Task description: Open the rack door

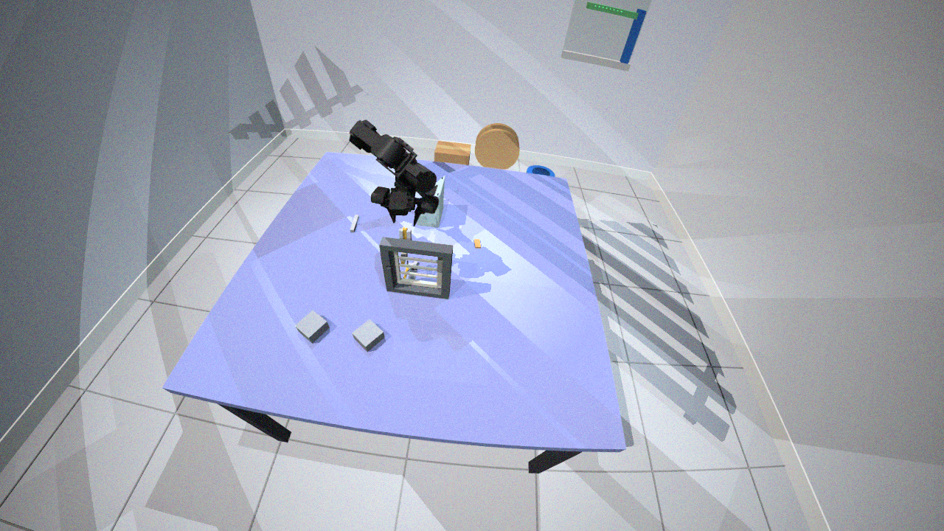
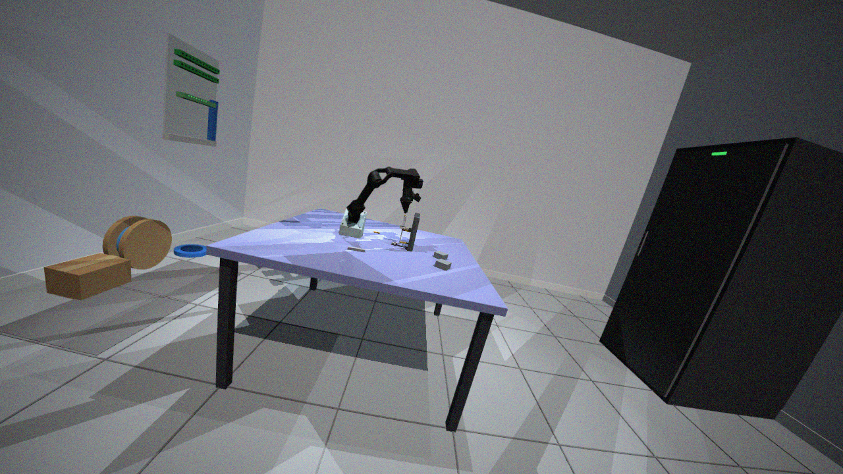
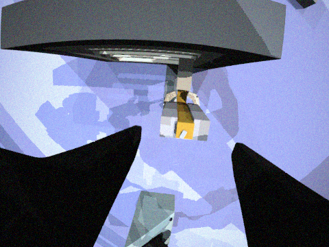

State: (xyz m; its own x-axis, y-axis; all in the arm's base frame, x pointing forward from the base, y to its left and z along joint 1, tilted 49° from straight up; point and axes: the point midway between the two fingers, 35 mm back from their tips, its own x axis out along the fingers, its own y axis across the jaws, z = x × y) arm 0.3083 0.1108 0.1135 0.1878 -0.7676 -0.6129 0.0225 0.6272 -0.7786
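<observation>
My gripper tip is now 9 cm above the handle and 1 cm past it. From my gripper tip the other things lie so: small grey strip 28 cm to the right, 22 cm below, 20 cm behind; then orange piece 22 cm to the left, 22 cm below, 19 cm behind.
</observation>
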